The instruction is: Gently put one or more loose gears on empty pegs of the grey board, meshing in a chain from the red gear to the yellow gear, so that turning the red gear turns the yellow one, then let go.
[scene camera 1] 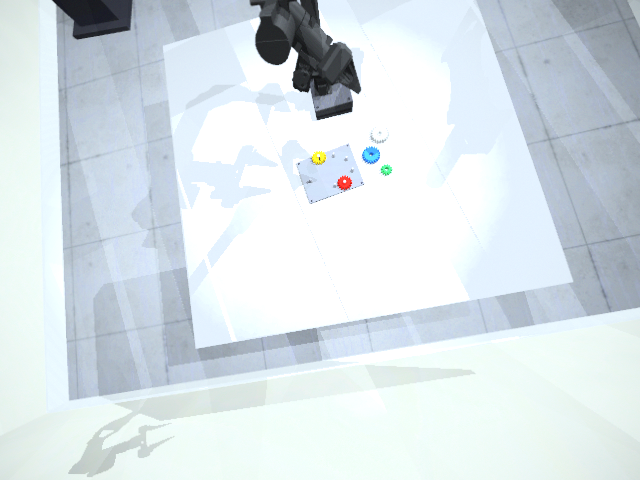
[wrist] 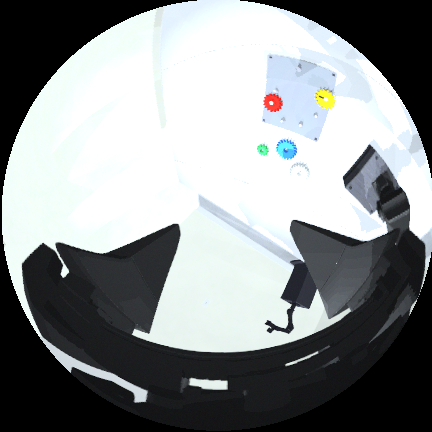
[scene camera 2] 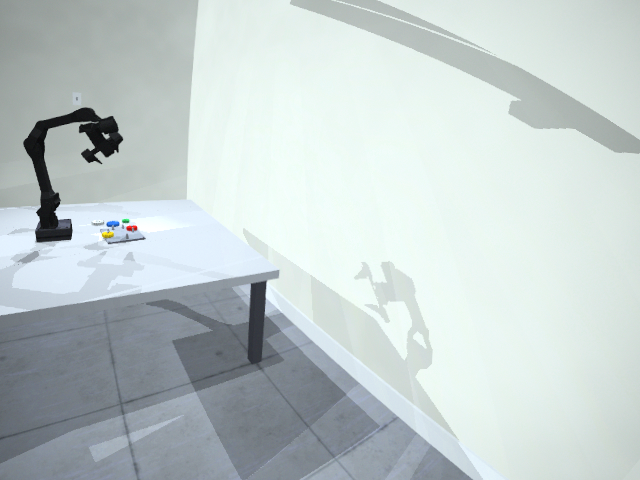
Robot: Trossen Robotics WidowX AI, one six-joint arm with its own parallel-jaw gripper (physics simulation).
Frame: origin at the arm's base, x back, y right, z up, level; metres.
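Seen in the pictures: gripper, fingertip midpoint: (scene camera 1: 353, 87) (wrist: 236, 227) (scene camera 2: 109, 157); arm's base, origin of the base link: (scene camera 1: 323, 86) (wrist: 383, 185) (scene camera 2: 49, 226).
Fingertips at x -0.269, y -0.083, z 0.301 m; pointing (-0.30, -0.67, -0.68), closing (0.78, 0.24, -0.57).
Pixels of each thing's top centre, then the offset from my fingertips to it. Level surfaces: height alone.
- grey board, middle of its top: (wrist: 298, 95) (scene camera 1: 328, 169) (scene camera 2: 120, 228) dx -0.040, dy +0.080, dz -0.327 m
- red gear, middle of its top: (wrist: 271, 102) (scene camera 1: 344, 181) (scene camera 2: 131, 226) dx -0.091, dy +0.025, dz -0.332 m
- yellow gear, middle of its top: (wrist: 325, 98) (scene camera 1: 318, 156) (scene camera 2: 107, 232) dx +0.016, dy +0.115, dz -0.332 m
- white table, its level: dz -0.357 m
The grey board (scene camera 1: 325, 173) (scene camera 2: 121, 238) (wrist: 295, 86) lies on the table. The red gear (scene camera 1: 344, 186) (scene camera 2: 131, 227) (wrist: 268, 104) and yellow gear (scene camera 1: 315, 159) (scene camera 2: 107, 235) (wrist: 321, 102) sit on it, apart, with several bare pegs. Beside it lie three loose gears: white (scene camera 1: 374, 137) (scene camera 2: 97, 222) (wrist: 294, 171), blue (scene camera 1: 366, 157) (scene camera 2: 112, 224) (wrist: 282, 146) and green (scene camera 1: 383, 170) (scene camera 2: 125, 221) (wrist: 260, 150). My gripper (scene camera 2: 109, 157) (wrist: 236, 227) is open and empty, high above the table and away from the gears.
My arm's dark base (scene camera 1: 334, 107) (scene camera 2: 54, 231) (wrist: 367, 176) stands on the white table (scene camera 1: 392, 268) (scene camera 2: 206, 258) near the white gear. Walls stand beyond the table. A dark block (scene camera 1: 103, 18) shows at the upper left of the first scene view.
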